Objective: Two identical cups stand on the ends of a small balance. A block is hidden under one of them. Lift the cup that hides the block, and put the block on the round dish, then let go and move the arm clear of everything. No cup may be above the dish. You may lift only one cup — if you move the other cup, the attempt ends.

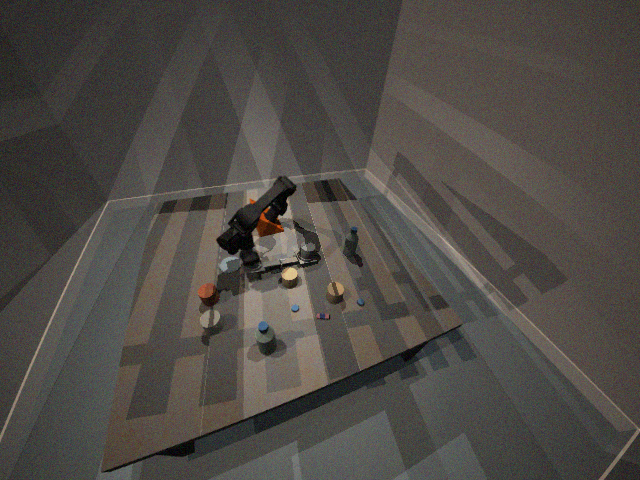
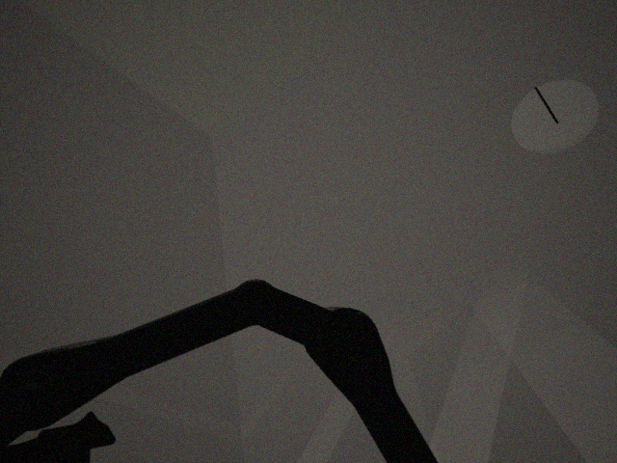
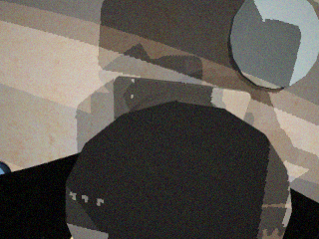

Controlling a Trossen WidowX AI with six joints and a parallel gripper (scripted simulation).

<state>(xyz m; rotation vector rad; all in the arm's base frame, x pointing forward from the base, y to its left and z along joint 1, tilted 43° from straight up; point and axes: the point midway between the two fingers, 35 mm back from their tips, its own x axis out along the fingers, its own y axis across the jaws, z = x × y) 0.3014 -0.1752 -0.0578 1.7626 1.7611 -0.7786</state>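
My gripper tip is now 10 mm to the right of the grey block and 20 mm above it. Round my gripper tip: round dish: 100 mm behind, 90 mm to the right, 110 mm below; cream cup: 210 mm ahead, 190 mm to the right, 70 mm below; grey cup: 290 mm to the left, 50 mm below.
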